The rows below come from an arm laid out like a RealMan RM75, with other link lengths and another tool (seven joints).
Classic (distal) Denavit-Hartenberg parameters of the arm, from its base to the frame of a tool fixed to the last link. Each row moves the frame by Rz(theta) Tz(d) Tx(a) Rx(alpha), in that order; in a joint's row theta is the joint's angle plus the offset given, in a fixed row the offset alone. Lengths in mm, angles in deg.
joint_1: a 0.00  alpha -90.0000  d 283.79  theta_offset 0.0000
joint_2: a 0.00  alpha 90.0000  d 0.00  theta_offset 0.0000
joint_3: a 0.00  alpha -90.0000  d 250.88  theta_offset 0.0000
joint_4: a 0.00  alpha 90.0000  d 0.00  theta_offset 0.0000
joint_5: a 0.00  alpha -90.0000  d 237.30  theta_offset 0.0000
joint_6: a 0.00  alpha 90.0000  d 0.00  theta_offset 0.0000
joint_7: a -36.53  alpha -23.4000  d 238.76  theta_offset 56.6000
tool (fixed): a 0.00  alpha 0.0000  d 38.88  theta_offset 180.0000
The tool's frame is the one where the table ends.
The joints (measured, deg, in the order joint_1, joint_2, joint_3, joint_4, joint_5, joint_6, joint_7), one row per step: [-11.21, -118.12, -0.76, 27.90, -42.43, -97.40, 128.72]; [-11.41, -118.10, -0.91, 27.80, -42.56, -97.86, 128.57]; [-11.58, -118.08, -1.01, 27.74, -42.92, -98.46, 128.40]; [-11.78, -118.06, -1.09, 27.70, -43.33, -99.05, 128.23]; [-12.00, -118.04, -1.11, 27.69, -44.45, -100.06, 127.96]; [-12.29, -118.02, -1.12, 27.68, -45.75, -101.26, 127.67]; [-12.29, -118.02, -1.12, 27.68, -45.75, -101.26, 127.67]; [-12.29, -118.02, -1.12, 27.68, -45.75, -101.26, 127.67]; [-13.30, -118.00, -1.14, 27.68, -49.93, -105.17, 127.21]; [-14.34, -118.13, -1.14, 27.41, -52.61, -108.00, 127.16]
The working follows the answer.
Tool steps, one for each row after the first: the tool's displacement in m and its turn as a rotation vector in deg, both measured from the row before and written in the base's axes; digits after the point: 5 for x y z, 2 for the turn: [0.00329, 0.00161, 0.00051, 0.14, -0.55, -0.34]; [0.00389, 0.00200, 0.00129, 0.30, -0.66, -0.41]; [0.00397, 0.00233, 0.00151, 0.34, -0.64, -0.45]; [0.00651, 0.00432, 0.00384, 0.90, -1.09, -0.73]; [0.00788, 0.00499, 0.00458, 1.03, -1.26, -0.94]; [0.00000, 0.00000, 0.00000, 0.00, 0.00, 0.00]; [0.00000, 0.00000, 0.00000, 0.00, 0.00, 0.00]; [0.02597, 0.01482, 0.01580, 3.40, -3.70, -3.63]; [0.02154, 0.00947, 0.00928, 2.11, -2.73, -3.23]
Tool pose at each row, in the base's axes (x y z in m, rotation vector in deg; rounded; the steps above come from the unrounded poses): [-0.41740, 0.26525, -0.04584, 29.07, 169.63, 29.72]; [-0.41411, 0.26687, -0.04533, 29.34, 168.95, 29.95]; [-0.41022, 0.26887, -0.04404, 29.70, 168.12, 30.43]; [-0.40625, 0.27120, -0.04253, 30.11, 167.29, 30.95]; [-0.39973, 0.27552, -0.03869, 30.80, 165.84, 32.30]; [-0.39185, 0.28050, -0.03411, 31.72, 164.11, 33.81]; [-0.39185, 0.28050, -0.03411, 31.72, 164.11, 33.81]; [-0.39185, 0.28050, -0.03411, 31.72, 164.11, 33.81]; [-0.36588, 0.29533, -0.01831, 35.53, 158.46, 38.48]; [-0.34435, 0.30480, -0.00903, 38.85, 153.96, 41.09]

